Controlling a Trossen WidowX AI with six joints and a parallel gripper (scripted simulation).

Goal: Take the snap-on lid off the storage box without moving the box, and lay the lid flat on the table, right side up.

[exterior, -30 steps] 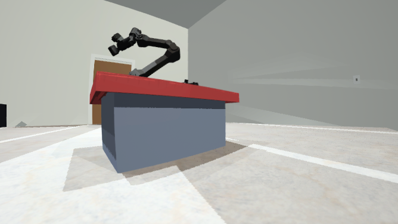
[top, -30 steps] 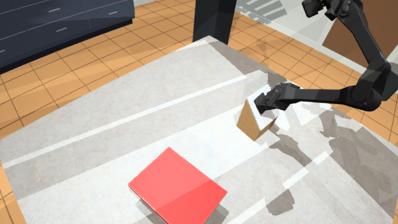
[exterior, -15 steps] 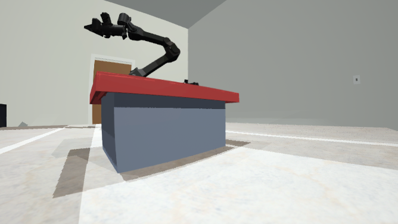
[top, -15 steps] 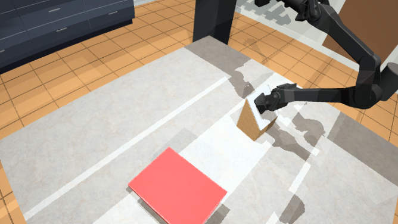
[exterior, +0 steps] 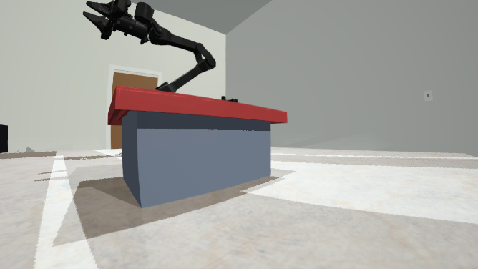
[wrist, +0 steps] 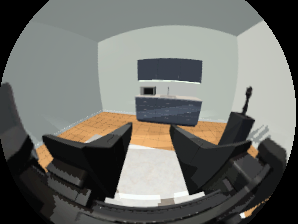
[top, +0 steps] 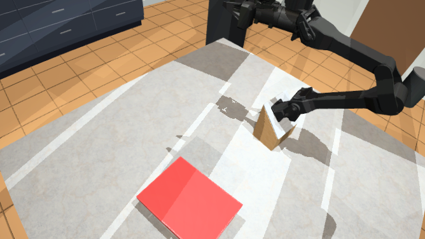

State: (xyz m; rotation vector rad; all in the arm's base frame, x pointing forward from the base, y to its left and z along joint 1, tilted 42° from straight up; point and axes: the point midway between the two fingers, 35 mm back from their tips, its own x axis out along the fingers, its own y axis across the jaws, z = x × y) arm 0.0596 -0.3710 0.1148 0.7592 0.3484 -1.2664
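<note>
Now: the red lid 35 cm ahead of my gripper tip, 24 cm to the left of it and 37 cm below it. The rest, counted from my gripper tip: grey-blue storage box: 35 cm ahead, 24 cm to the left, 42 cm below.
</note>
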